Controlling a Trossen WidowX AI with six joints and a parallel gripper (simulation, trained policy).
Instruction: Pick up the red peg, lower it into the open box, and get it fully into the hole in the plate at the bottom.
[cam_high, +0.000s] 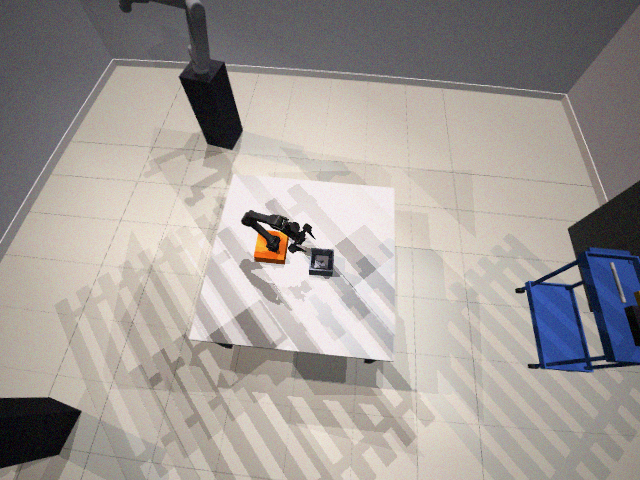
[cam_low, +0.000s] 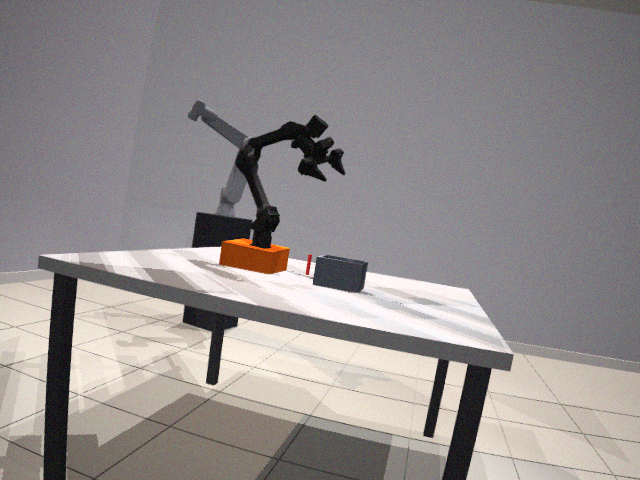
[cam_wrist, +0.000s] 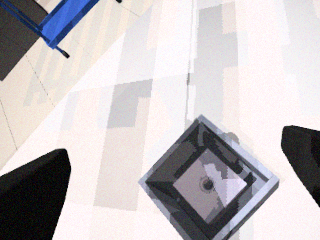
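The red peg is 14 cm behind my gripper tip, 19 cm to the left of it and 34 cm below it. Also, from my gripper tip: grey box: 6 cm ahead, 4 cm to the left, 35 cm below.
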